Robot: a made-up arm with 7 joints. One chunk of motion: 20 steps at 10 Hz.
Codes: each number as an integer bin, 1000 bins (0 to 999) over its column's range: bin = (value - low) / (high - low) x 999, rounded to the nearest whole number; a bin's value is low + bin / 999 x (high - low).
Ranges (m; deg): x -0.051..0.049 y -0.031..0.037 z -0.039..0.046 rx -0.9..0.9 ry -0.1..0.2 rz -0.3..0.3
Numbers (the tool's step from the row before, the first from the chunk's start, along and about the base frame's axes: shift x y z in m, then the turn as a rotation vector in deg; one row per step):
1: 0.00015 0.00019 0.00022 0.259 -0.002 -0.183
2: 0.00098 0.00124 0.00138 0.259 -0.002 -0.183
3: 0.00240 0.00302 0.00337 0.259 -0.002 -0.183
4: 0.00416 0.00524 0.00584 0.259 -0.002 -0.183
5: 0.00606 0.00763 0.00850 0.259 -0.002 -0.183
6: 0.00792 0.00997 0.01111 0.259 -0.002 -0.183
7: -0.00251 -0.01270 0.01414 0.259 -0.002 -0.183
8: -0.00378 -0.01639 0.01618 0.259 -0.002 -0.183
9: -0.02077 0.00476 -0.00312 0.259 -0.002 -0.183
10: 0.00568 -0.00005 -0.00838 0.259 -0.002 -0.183
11: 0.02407 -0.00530 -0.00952 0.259 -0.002 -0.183
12: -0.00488 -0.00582 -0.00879 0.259 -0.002 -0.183
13: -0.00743 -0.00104 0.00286 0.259 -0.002 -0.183
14: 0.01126 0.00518 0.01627 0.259 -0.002 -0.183
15: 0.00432 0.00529 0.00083 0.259 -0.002 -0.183
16: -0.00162 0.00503 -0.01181 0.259 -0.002 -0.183
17: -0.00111 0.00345 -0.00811 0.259 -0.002 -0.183
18: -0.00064 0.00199 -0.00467 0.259 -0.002 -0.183
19: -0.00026 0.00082 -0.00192 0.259 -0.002 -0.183
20: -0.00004 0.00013 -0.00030 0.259 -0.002 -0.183
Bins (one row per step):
1: 511 458 461 643 326 195
2: 519 474 475 643 326 195
3: 533 500 498 643 326 195
4: 551 532 527 643 326 195
5: 570 568 558 643 326 195
6: 589 602 589 643 326 195
7: 484 269 625 643 326 195
8: 472 215 649 643 326 195
9: 302 525 422 643 326 195
10: 566 455 360 643 326 195
11: 750 378 346 643 326 195
12: 461 370 355 643 326 195
13: 435 440 492 643 326 195
14: 622 532 650 643 326 195
15: 553 533 468 643 326 195
16: 493 529 320 643 326 195
17: 498 506 363 643 326 195
18: 503 485 403 643 326 195
19: 507 467 436 643 326 195
20: 509 457 455 643 326 195

